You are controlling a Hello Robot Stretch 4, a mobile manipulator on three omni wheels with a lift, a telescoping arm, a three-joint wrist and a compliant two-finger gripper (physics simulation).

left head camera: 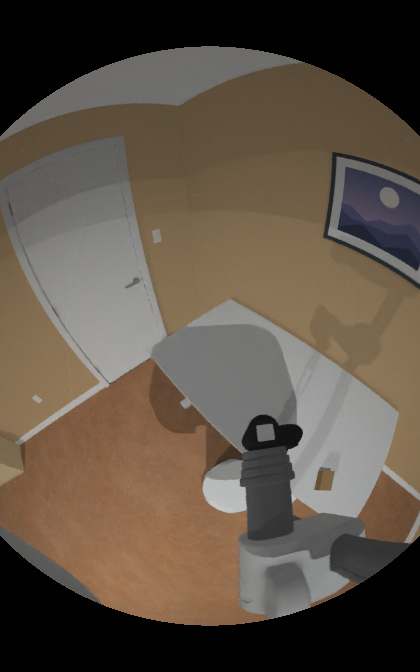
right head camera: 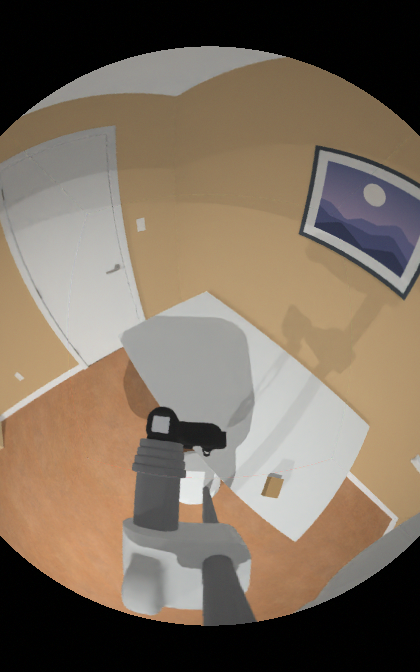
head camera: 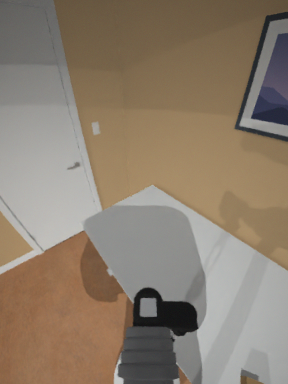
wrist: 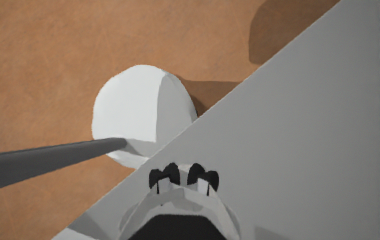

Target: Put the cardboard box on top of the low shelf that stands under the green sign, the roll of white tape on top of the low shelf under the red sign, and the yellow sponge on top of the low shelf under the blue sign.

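Frame: origin at the robot's base, x right, y ahead, z up, level; metres.
Where they show: gripper, between the fingertips: (wrist: 184,176); robot's base, origin of its link: (wrist: 150,119).
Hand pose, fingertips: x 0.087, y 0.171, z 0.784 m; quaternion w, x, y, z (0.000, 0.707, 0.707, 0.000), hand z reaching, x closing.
Note:
Things, the pixels of their top centre, and the offset from my fingertips. "pt": a spot on its surface instead. Level surfaces: height alone.
- white table, height of its surface: dz -0.092 m
- white tape, centre of its top: (wrist: 190,194) dz +0.025, dx +0.013, dy +0.008 m
- cardboard box, a spot on its surface: (head camera: 250,380) pt dz -0.042, dx +0.277, dy -0.148 m
My gripper (wrist: 184,176) points down over the white table (wrist: 300,125) (left head camera: 360,425) (right head camera: 325,425), near its long edge. Its black fingertips stand close together on a pale, rounded thing, which looks like the roll of white tape (wrist: 184,168); the fingers hide most of it. In the head camera view the fingertips are hidden behind the black wrist. A small brown block, which looks like the cardboard box (head camera: 250,380) (left head camera: 325,480) (right head camera: 272,487), stands at the table's other end, away from my gripper. The yellow sponge, the low shelves and the coloured signs do not show.
My round white base (wrist: 127,107) (left head camera: 225,487) stands on the brown floor (left head camera: 125,525) beside the table's long edge. A white door (head camera: 40,135) and a framed picture (right head camera: 365,215) are on the walls. A tan block-like piece (left head camera: 10,462) stands at the far left.

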